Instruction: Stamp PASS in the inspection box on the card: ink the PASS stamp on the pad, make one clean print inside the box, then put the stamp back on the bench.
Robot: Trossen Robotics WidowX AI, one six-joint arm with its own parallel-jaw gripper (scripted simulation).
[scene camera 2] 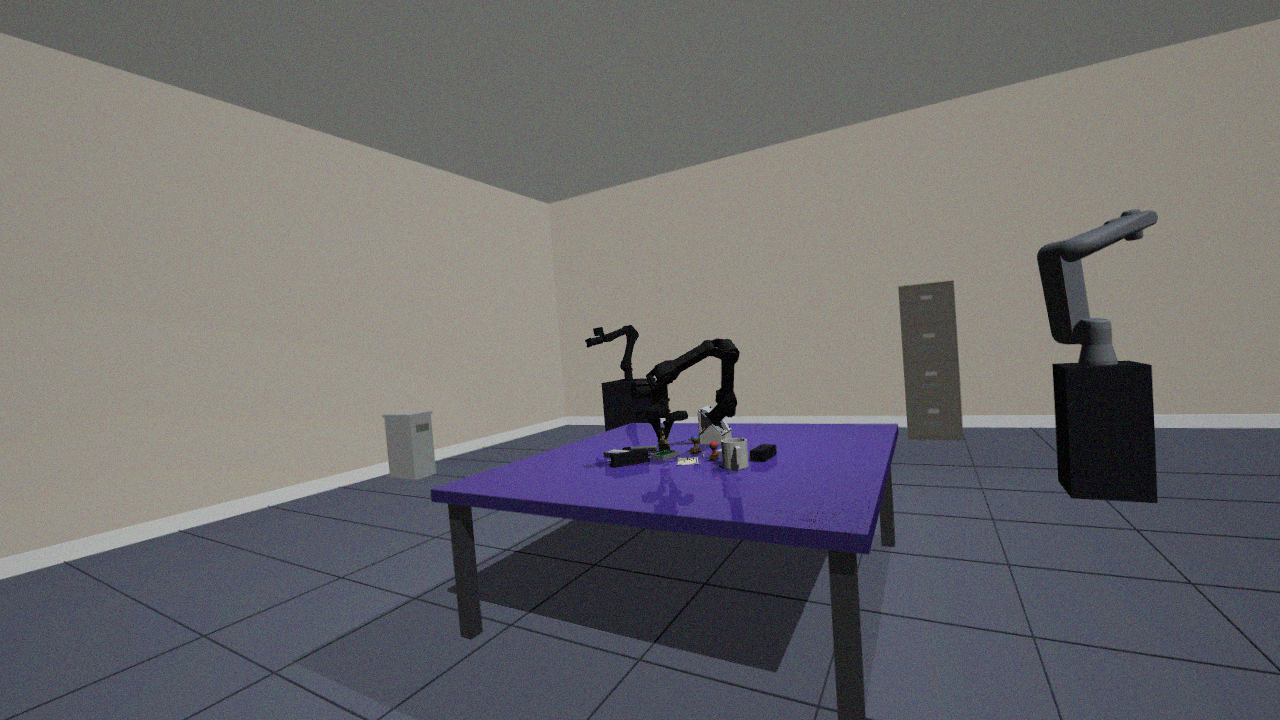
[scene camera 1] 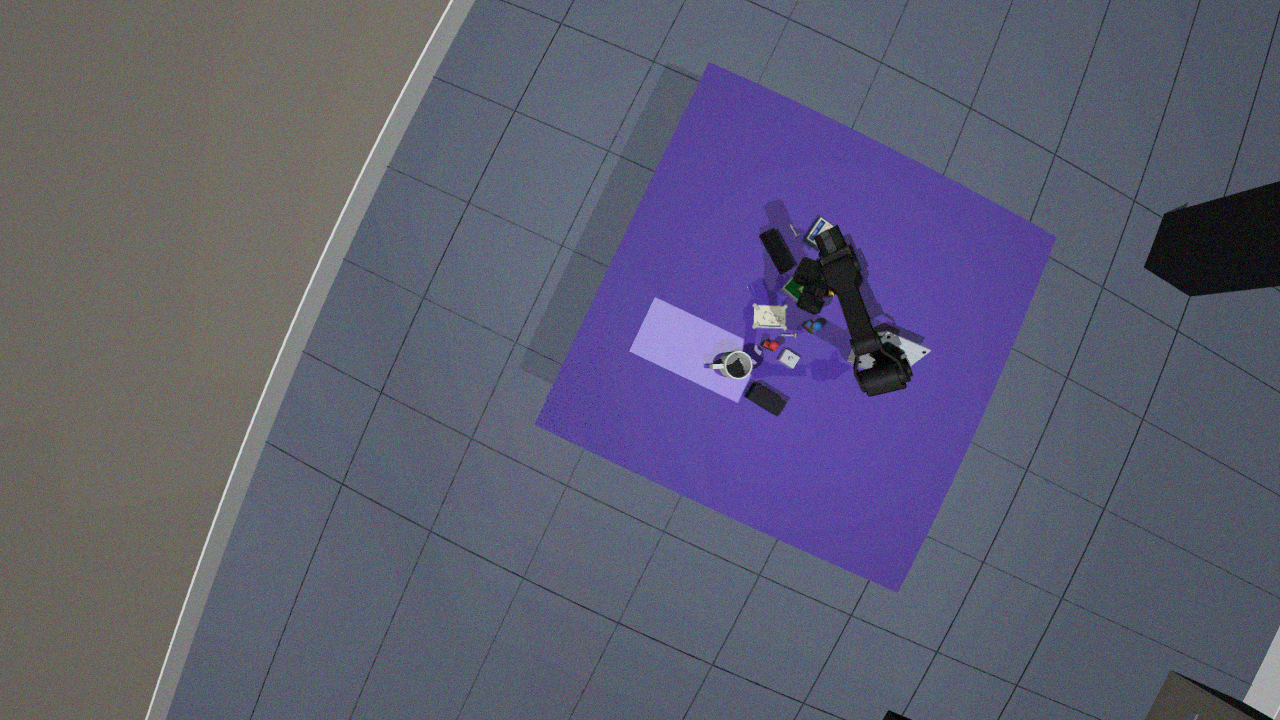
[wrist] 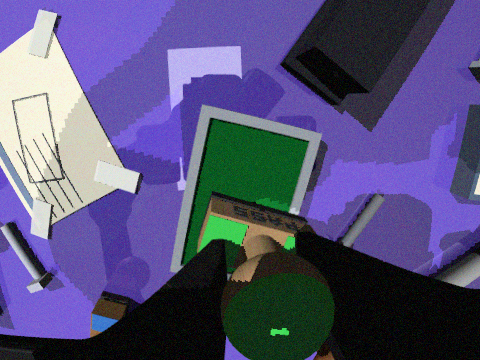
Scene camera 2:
gripper: 662, 439
mug: 734, 450
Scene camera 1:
gripper: 806, 285
mug: 737, 365
cream card: 764, 316
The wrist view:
gripper: 261, 248
cream card: 63, 160
